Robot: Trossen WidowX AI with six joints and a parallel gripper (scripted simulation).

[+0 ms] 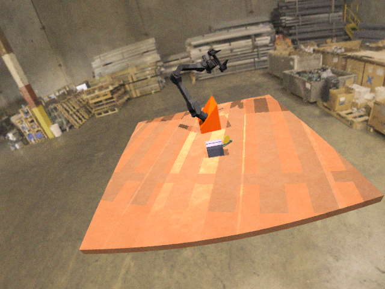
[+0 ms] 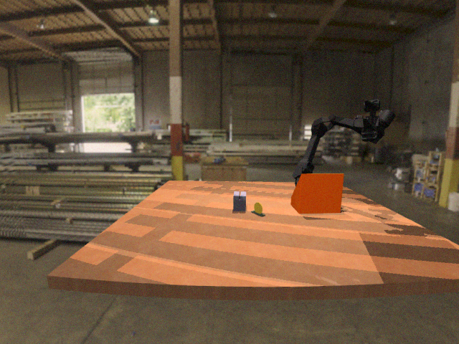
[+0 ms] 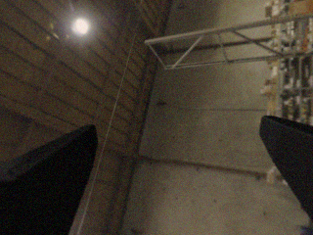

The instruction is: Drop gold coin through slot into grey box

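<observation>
Now: the gold coin 39 cm ahead of my gripper tip, 17 cm to the right of it and 45 cm below it.
</observation>
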